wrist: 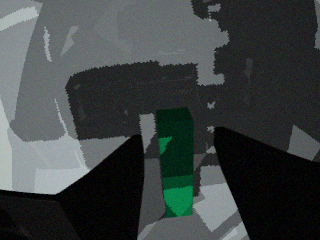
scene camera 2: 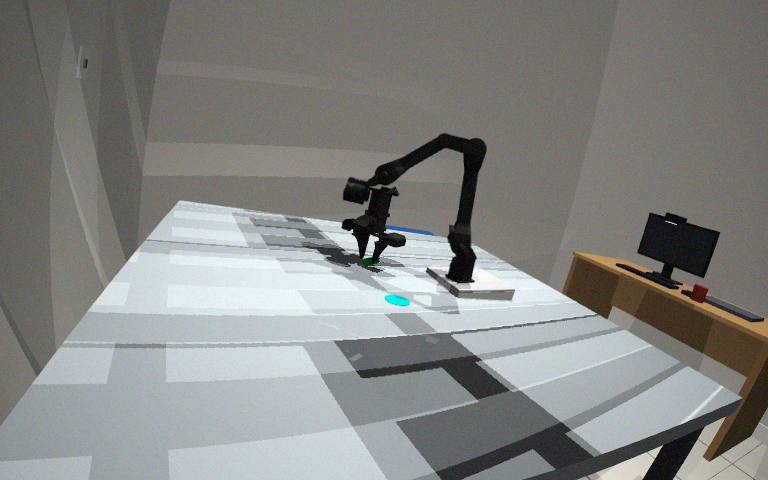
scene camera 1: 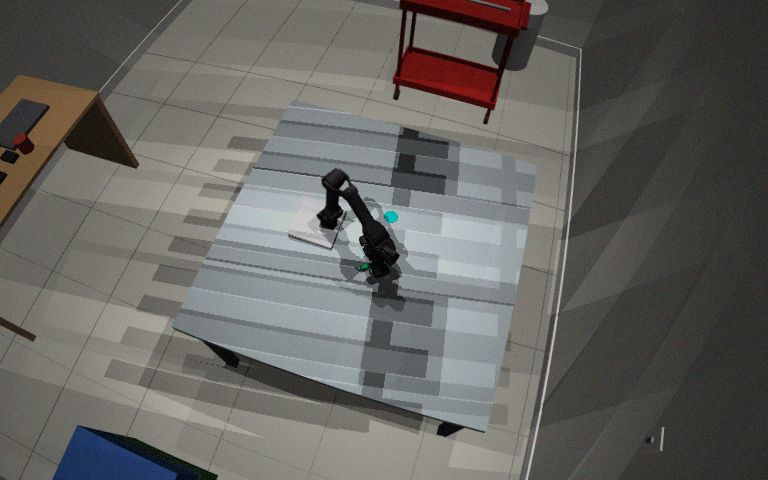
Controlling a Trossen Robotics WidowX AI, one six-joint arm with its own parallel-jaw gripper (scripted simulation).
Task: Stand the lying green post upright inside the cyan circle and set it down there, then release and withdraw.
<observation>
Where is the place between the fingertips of my gripper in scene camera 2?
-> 367,260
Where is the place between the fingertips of my gripper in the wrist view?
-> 178,139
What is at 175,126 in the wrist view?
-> A green post.
</observation>
